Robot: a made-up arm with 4 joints.
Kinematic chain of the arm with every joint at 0, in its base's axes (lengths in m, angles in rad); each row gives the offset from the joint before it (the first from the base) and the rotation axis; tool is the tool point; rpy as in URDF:
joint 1: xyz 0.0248 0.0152 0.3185 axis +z
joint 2: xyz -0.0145 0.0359 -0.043 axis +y
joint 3: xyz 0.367 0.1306 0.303 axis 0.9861 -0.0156 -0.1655
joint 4: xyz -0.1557 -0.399 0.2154 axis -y
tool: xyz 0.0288 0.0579 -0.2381 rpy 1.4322 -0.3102 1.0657
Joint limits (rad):
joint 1: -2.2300..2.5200
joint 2: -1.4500..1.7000
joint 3: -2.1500..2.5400
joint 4: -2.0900..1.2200
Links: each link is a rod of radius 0.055 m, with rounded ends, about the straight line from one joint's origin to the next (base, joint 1, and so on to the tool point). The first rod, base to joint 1, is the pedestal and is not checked.
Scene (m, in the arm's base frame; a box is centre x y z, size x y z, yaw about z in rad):
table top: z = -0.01
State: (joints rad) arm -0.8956 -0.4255 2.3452 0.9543
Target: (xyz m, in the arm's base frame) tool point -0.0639 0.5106 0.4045
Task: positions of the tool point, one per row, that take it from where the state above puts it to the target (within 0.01 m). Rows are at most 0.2 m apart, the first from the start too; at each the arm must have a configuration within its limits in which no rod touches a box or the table.
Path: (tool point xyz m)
1: 0.4811 0.1120 0.4046
2: 0.4374 0.2507 0.4039
3: 0.3517 0.3709 0.4035
4: 0.2317 0.4599 0.4034
5: 0.0886 0.5083 0.4038
6: -0.0639 0.5106 0.4045

